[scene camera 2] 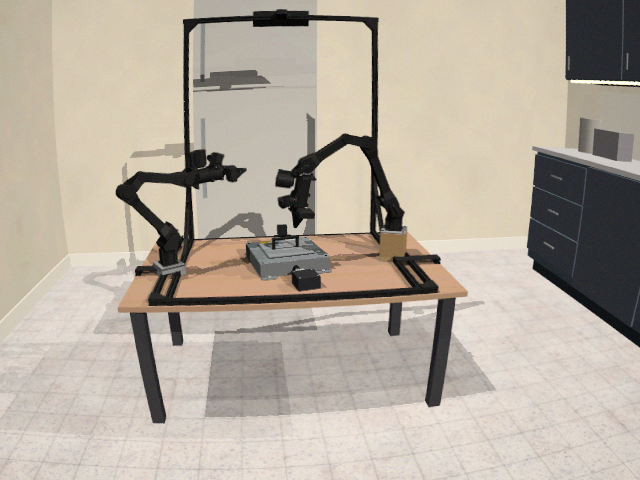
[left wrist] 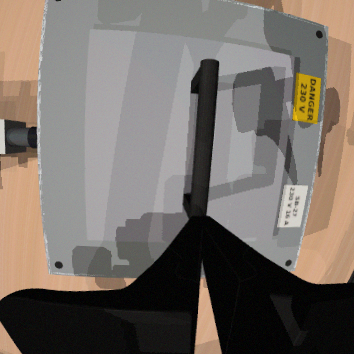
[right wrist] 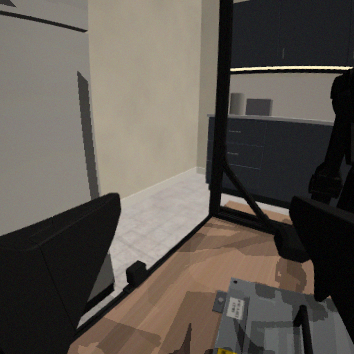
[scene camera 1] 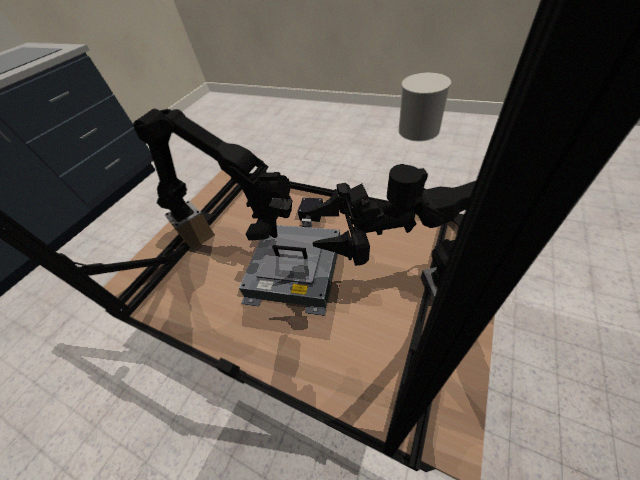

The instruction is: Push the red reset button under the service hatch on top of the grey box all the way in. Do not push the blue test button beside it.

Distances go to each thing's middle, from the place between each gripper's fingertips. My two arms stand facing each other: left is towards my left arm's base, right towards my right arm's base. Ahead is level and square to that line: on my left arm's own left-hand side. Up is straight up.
I see my right gripper 28 cm above the service hatch (scene camera 1: 289,257), 16 cm to the right of it and 12 cm short of it. The rest, counted from my right hand: grey box (scene camera 1: 314,295) (34 cm below, 18 cm ahead, 16 cm to the left).
I see the service hatch 40 mm to the right of my left hand and 60 mm below it. From my left hand the other things lie so: grey box: 50 mm ahead, 40 mm to the right, 110 mm below.
